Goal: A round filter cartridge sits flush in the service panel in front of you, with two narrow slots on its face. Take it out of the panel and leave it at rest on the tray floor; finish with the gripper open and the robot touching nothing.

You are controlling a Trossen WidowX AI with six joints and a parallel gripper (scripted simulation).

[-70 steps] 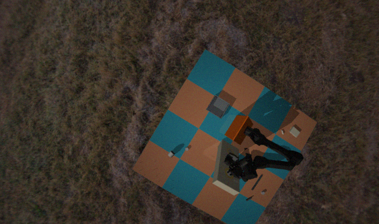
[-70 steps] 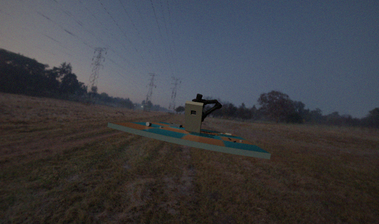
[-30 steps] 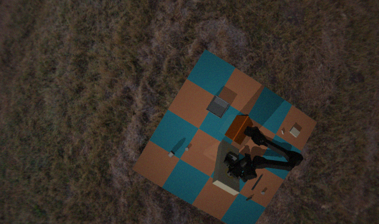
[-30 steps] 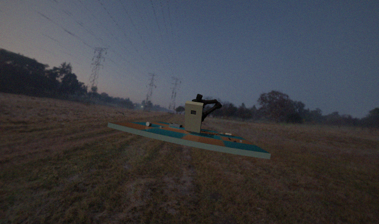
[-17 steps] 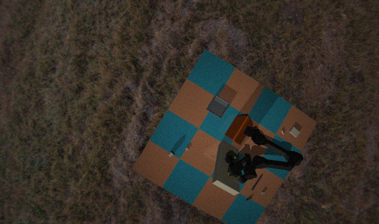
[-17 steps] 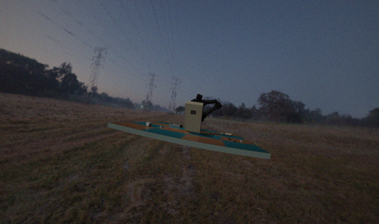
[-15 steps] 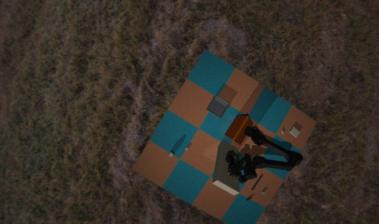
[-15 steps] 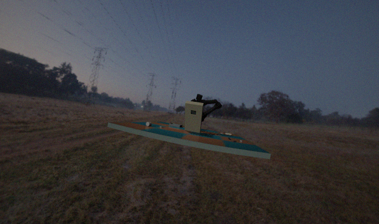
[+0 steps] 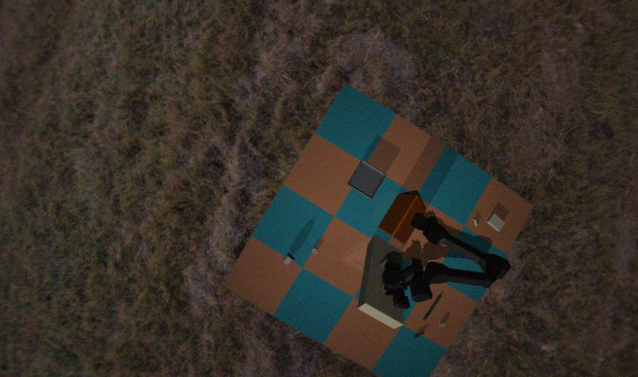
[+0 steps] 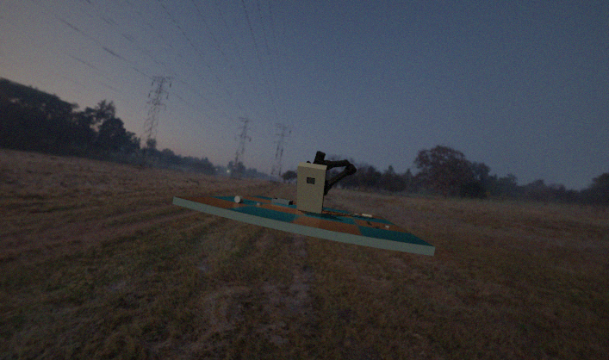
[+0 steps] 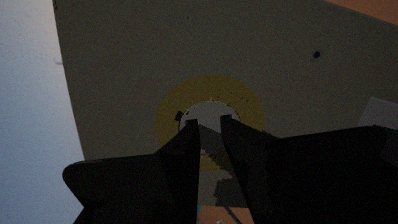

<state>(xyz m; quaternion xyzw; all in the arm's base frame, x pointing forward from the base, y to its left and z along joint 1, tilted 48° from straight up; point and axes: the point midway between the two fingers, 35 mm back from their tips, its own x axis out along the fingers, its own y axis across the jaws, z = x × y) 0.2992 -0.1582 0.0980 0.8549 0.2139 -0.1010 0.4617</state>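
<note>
Now: gripper tip 80 mm above the service panel, 40 mm past it and 10 mm to the right of it. The rest, counted from my gripper tip: short dark piece 420 mm to the left, 240 mm below, 220 mm ahead; round filter cartridge 10 mm below, 10 mm ahead; grey square tray 430 mm behind, 240 mm to the right, 230 mm below.
</note>
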